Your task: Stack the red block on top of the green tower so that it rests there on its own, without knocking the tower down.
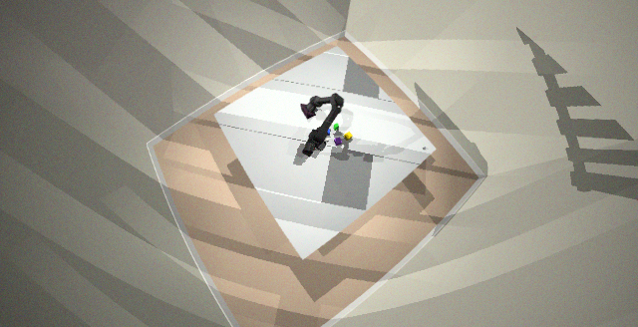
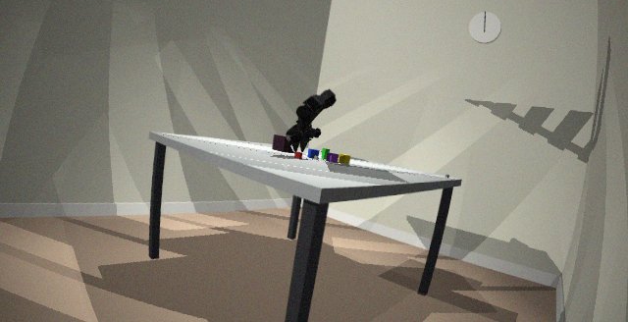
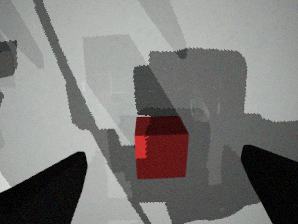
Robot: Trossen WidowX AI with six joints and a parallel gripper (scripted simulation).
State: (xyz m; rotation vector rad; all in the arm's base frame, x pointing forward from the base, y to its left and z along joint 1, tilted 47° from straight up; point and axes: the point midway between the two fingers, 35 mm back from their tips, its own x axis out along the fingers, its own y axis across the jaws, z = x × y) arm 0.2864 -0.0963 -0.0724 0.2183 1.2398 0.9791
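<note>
Right now my gripper tip is 10 mm above the red block. Round my gripper tip: purple block: 50 mm ahead, 180 mm to the left, 10 mm below; yellow block: 50 mm ahead, 270 mm to the left, 10 mm below; blue block: 60 mm behind, 150 mm to the left, 10 mm below.
</note>
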